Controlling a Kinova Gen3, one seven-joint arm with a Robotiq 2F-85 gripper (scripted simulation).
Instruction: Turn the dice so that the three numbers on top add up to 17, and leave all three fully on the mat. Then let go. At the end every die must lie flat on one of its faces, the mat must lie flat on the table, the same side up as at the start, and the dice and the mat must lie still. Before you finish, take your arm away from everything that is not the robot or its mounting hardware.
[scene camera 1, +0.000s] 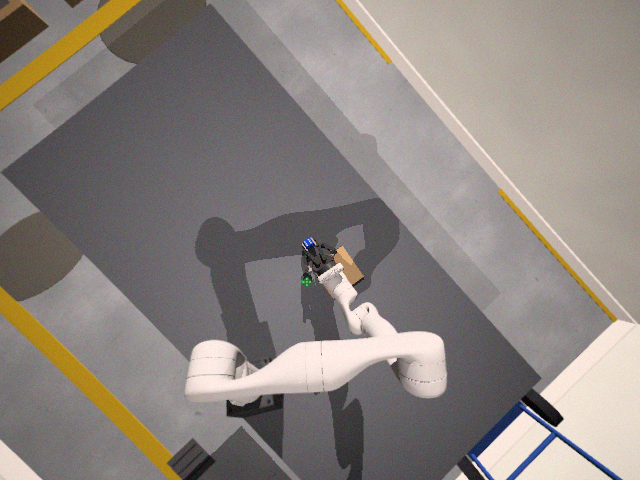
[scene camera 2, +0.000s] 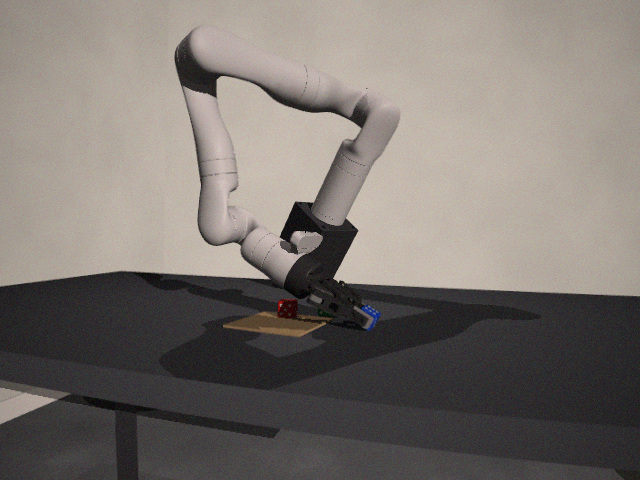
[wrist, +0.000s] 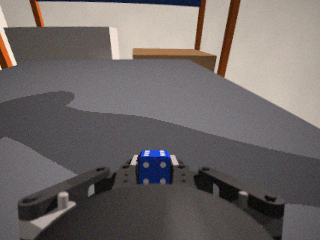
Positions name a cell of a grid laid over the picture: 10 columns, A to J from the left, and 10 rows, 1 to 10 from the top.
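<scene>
You can find my gripper in scene camera 1 (E6), and the gripper's there in scene camera 2 (F7) and in the wrist view (E7) too.
</scene>
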